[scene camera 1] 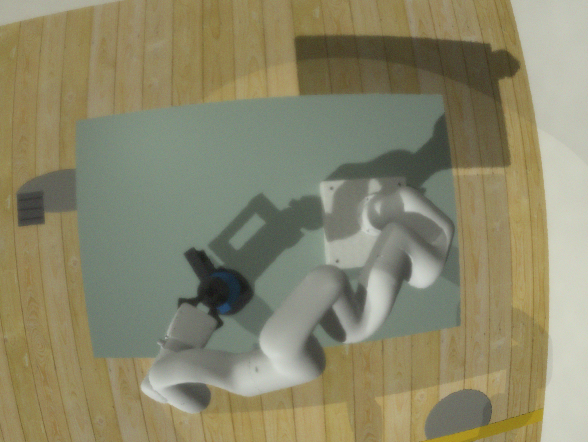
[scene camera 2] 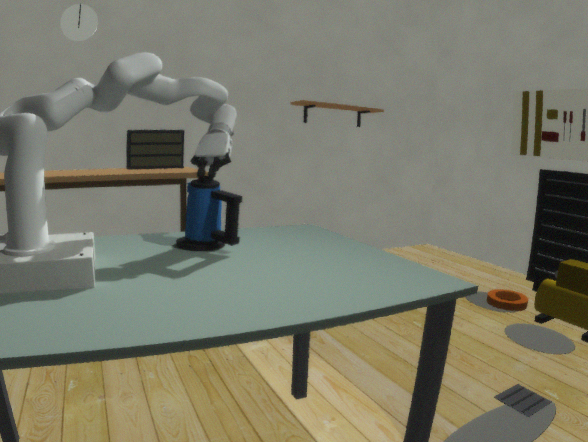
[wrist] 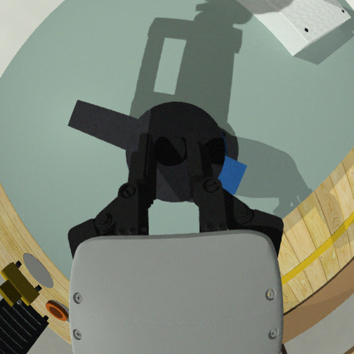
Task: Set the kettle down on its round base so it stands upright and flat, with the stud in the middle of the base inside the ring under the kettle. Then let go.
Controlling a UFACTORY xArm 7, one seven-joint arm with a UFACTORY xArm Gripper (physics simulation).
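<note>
The blue kettle (scene camera 1: pixel 231 290) (scene camera 2: pixel 203 212) (wrist: pixel 234 175) stands about upright, with its black handle (scene camera 1: pixel 200 263) (scene camera 2: pixel 233 220) (wrist: pixel 102 125) pointing right in scene camera 2. Its lower end is over the round black base (scene camera 1: pixel 246 294) (scene camera 2: pixel 184 244), and no clear gap shows between them. The stud and the ring under the kettle are hidden, so I cannot tell whether they are engaged. My gripper (scene camera 1: pixel 212 296) (scene camera 2: pixel 206 177) (wrist: pixel 169 144) is shut on the kettle's lid knob, above the black lid.
The kettle and base are on the green table (scene camera 1: pixel 150 165) (scene camera 2: pixel 300 280) (wrist: pixel 60 100). The arm's white mounting block (scene camera 1: pixel 345 250) (scene camera 2: pixel 55 272) (wrist: pixel 300 20) stands on the same table. A wooden bench (scene camera 2: pixel 115 175) with a dark rack stands behind it.
</note>
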